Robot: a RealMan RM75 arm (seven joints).
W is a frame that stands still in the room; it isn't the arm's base.
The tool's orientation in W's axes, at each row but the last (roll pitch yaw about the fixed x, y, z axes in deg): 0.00 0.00 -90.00; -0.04 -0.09 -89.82; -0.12 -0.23 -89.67; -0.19 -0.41 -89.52; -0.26 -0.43 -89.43; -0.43 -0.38 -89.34; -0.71 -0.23 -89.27; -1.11 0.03 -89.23; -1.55 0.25 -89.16; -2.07 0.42 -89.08; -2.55 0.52 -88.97; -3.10 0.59 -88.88
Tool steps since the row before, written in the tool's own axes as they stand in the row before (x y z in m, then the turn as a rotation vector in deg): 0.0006 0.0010 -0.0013 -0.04 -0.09 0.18; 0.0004 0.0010 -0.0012 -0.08 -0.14 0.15; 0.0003 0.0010 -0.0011 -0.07 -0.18 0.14; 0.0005 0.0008 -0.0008 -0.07 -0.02 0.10; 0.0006 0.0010 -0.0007 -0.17 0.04 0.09; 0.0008 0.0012 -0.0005 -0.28 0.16 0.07; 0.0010 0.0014 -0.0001 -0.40 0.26 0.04; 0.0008 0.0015 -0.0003 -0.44 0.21 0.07; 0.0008 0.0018 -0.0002 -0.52 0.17 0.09; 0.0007 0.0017 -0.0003 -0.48 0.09 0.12; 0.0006 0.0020 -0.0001 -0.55 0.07 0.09; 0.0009 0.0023 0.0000 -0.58 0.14 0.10
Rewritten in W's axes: 0.0010 -0.0006 -0.0013 -0.09 0.04 0.18; 0.0010 -0.0004 -0.0012 -0.14 0.08 0.15; 0.0010 -0.0003 -0.0011 -0.18 0.07 0.14; 0.0008 -0.0005 -0.0008 -0.02 0.07 0.10; 0.0010 -0.0006 -0.0007 0.04 0.17 0.09; 0.0012 -0.0008 -0.0005 0.16 0.28 0.07; 0.0014 -0.0010 -0.0001 0.26 0.40 0.04; 0.0015 -0.0008 -0.0003 0.21 0.44 0.07; 0.0018 -0.0008 -0.0003 0.16 0.52 0.09; 0.0017 -0.0007 -0.0004 0.09 0.48 0.12; 0.0020 -0.0006 -0.0002 0.06 0.55 0.09; 0.0023 -0.0009 -0.0001 0.13 0.58 0.10
